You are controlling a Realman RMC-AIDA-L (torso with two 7-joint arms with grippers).
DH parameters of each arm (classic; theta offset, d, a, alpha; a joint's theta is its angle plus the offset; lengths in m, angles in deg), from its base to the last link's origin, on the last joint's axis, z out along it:
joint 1: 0 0.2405 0 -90
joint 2: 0 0 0 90
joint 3: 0 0.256 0 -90
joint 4: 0 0 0 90
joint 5: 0 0.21 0 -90
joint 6: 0 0 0 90
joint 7: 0 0.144 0 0
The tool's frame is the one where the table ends.
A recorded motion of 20 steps. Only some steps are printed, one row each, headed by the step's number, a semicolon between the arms.
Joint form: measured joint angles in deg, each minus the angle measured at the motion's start. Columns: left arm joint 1, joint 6, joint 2, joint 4, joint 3, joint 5, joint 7; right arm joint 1, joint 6, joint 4, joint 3, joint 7, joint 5, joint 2.
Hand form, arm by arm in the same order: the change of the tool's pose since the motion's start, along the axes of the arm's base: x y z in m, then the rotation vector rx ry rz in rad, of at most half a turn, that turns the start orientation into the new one. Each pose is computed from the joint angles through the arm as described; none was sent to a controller.
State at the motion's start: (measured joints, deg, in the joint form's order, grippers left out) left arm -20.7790 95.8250 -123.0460 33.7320 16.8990 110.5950 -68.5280; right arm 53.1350 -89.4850 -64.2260 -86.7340 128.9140 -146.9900 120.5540
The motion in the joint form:
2: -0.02 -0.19 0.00 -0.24 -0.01 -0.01 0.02; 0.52 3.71 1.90 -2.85 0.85 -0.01 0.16
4: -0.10 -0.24 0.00 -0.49 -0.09 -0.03 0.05; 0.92 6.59 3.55 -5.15 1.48 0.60 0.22
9: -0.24 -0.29 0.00 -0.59 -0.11 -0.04 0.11; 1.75 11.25 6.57 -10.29 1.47 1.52 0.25
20: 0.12 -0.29 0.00 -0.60 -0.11 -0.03 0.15; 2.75 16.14 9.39 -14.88 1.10 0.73 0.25
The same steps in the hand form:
2: -0.0002 0.0001 -0.0008 -0.0007 -0.0018 0.0033; 0.0001 0.0022 -0.0111 0.0152 -0.0109 0.0233
4: 0.0001 0.0004 -0.0014 -0.0009 -0.0052 0.0041; 0.0003 0.0029 -0.0202 0.0212 -0.0130 0.0377
9: 0.0007 0.0011 -0.0017 -0.0006 -0.0058 0.0024; 0.0033 0.0016 -0.0370 0.0108 -0.0401 0.0875
20: -0.0011 -0.0009 -0.0017 -0.0004 -0.0054 0.0084; 0.0076 0.0047 -0.0490 0.0196 -0.0829 0.1585

